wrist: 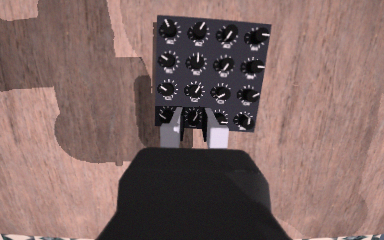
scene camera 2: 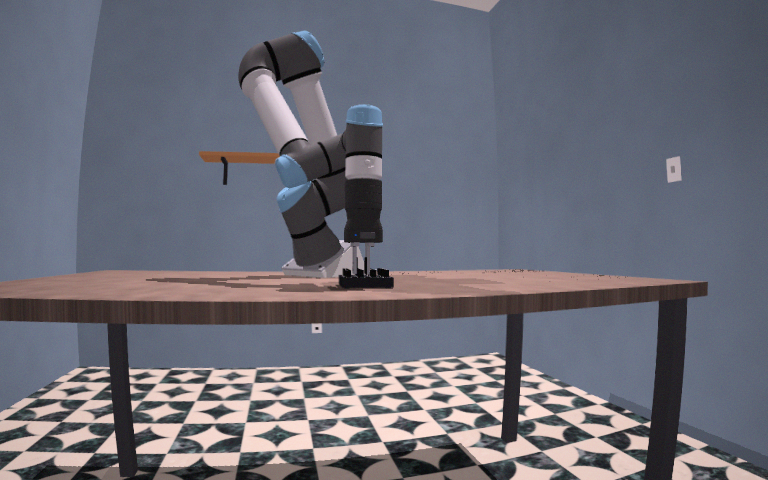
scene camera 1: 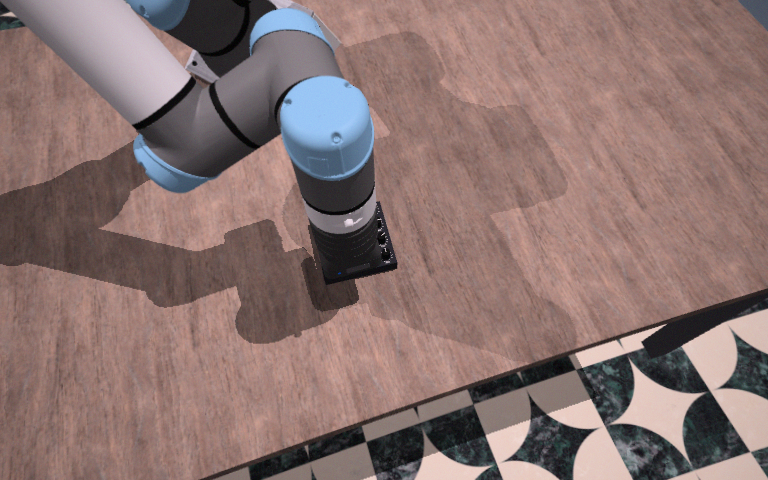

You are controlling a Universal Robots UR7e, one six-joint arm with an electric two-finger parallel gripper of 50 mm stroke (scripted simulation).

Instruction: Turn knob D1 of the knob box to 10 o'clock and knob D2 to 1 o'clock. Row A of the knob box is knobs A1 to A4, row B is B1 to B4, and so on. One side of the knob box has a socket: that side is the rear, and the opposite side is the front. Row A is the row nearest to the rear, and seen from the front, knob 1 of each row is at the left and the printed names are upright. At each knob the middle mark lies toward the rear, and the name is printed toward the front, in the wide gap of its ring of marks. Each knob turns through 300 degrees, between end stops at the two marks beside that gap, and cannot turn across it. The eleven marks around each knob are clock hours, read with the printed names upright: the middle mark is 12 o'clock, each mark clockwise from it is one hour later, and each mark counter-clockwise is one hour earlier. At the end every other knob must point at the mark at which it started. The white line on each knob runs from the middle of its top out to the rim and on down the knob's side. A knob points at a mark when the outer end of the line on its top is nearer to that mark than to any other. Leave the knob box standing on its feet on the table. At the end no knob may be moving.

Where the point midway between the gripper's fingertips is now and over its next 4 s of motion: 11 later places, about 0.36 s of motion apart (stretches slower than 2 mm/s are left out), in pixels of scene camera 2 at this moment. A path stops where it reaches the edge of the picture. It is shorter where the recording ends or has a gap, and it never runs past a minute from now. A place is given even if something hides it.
My gripper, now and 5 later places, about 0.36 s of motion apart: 361, 273; 361, 264; 361, 256; 361, 253; 361, 235; 361, 211
